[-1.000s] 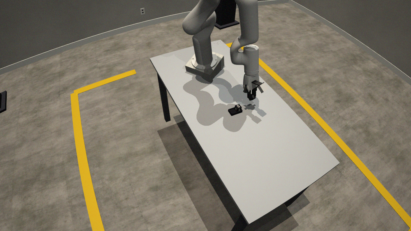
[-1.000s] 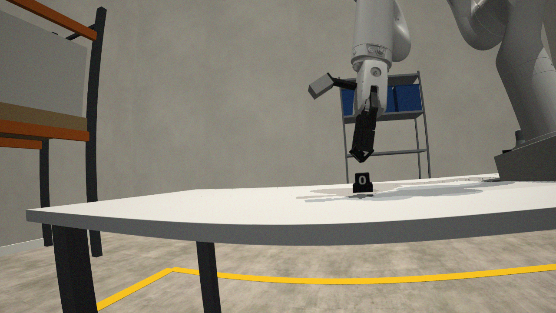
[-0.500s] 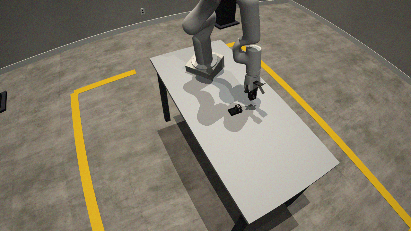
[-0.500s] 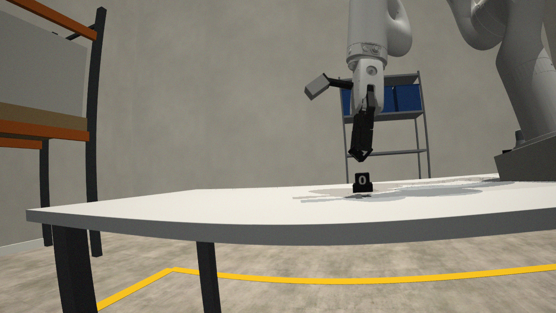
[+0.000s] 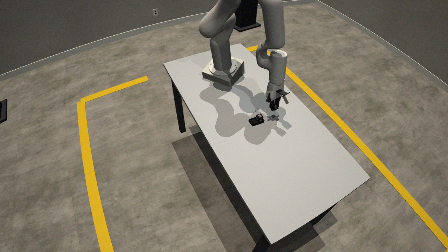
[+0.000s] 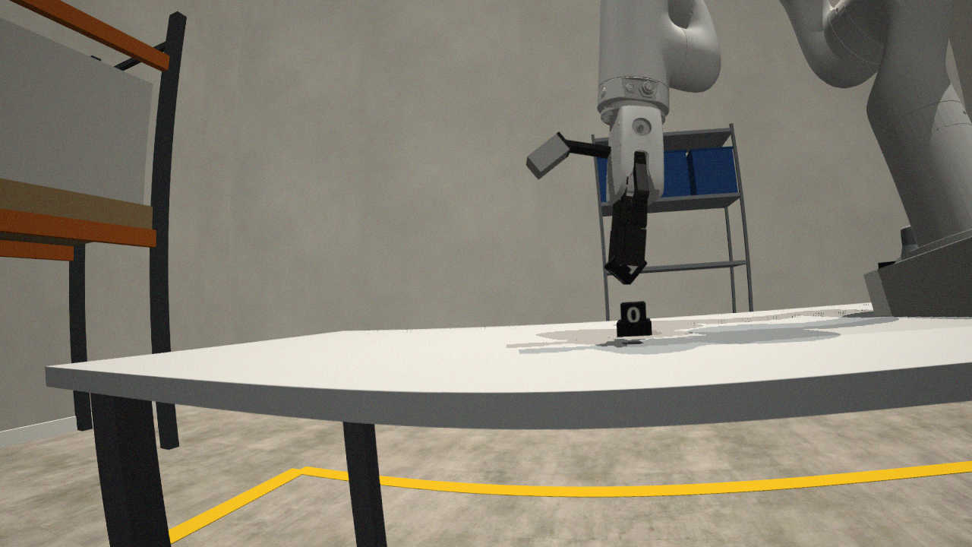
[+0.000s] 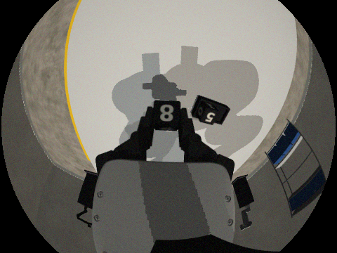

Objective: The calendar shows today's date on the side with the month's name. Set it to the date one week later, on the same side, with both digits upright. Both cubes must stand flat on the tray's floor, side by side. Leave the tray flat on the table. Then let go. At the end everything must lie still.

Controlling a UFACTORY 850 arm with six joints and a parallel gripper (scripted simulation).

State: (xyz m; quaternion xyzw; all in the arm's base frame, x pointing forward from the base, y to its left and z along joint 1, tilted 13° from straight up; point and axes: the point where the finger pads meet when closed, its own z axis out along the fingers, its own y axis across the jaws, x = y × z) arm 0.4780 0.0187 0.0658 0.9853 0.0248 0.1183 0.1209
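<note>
My hand is 2 cm past the black tray, 10 cm to the left of it and 9 cm above it. Also, from my hand: black cube 2 cm below.
</note>
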